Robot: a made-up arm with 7 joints.
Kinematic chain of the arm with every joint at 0, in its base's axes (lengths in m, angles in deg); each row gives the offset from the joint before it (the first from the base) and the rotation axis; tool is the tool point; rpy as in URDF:
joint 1: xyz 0 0 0.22 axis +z
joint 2: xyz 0 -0.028 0.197 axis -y
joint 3: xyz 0 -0.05 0.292 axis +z
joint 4: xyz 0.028 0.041 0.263 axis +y
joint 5: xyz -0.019 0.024 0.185 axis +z
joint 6: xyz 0 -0.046 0.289 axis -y
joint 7: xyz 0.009 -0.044 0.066 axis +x
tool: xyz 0 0 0 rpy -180 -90 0
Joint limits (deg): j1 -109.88..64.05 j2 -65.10..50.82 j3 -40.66..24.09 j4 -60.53..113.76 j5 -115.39..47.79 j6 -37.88..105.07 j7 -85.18..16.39
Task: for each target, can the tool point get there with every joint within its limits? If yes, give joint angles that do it. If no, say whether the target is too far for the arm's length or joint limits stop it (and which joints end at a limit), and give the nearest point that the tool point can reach.
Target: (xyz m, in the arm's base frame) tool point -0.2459 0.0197 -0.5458
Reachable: no: joint limits stop it (at a limit: joint 1, joint 2, joint 4, joint 5) | nearest point -0.3096 -0.3740 0.0956 | short by 0.755 m
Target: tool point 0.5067 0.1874 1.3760
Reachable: yes | joints 36.98 -24.67 -33.39 8.07 22.99 25.61 -36.01
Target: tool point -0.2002 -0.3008 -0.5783
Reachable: no: joint limits stop it (at a limit: joint 1, joint 2, joint 4, joint 5) | nearest point -0.2373 -0.4157 0.0843 | short by 0.674 m
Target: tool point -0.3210 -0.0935 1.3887
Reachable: yes | joints 24.91 4.16 -30.86 -31.04 -6.10 22.22 -43.42
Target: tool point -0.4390 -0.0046 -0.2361
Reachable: no: joint limits stop it (at a limit: joint 1, joint 2, joint 4, joint 5) | nearest point -0.4299 -0.3082 0.1379 | short by 0.482 m
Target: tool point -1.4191 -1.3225 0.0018
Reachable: no: too far | nearest point -0.6437 -0.7757 0.3871 | short by 1.024 m
